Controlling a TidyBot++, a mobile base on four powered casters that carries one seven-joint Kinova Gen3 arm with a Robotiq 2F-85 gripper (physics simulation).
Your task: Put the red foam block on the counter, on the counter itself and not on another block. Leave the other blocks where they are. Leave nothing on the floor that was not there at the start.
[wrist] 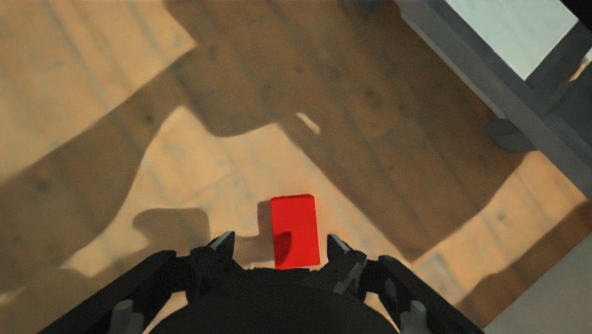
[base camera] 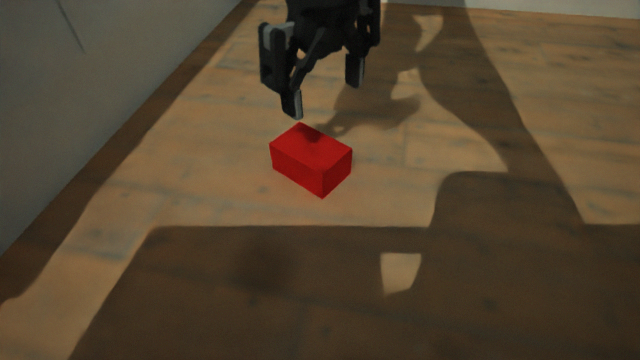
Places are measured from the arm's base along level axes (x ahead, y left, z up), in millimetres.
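Where they show: gripper, between the fingertips: (wrist: 281, 243) (base camera: 325, 100).
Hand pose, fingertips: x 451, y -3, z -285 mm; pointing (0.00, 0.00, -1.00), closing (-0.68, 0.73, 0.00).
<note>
After its pixels a point has its place.
The red foam block (base camera: 311, 159) {x 421, y 15, z -351 mm} (wrist: 296, 230) {x 443, y 17, z -352 mm} lies flat on the wooden floor. My gripper (base camera: 324, 95) {x 451, y -3, z -285 mm} (wrist: 281, 243) {x 451, y -3, z -285 mm} is open and empty, pointing down. In the base camera view it hangs above the floor, above and slightly behind the block. In the wrist view the block shows between the two fingertips, nearer the right one, with its long side running up the picture. A small shadow falls on the block's top. The counter's top does not show in either view.
A grey upright panel (base camera: 90, 90) {x 533, y 332, z -318 mm} borders the floor on the left in the base camera view. The base's grey frame (wrist: 480, 65) stands at the upper right in the wrist view. Shadows of the arm and base lie across the wooden floor (base camera: 220, 165) {x 458, y 147, z -397 mm} (wrist: 50, 100) {x 582, y -381, z -397 mm}.
</note>
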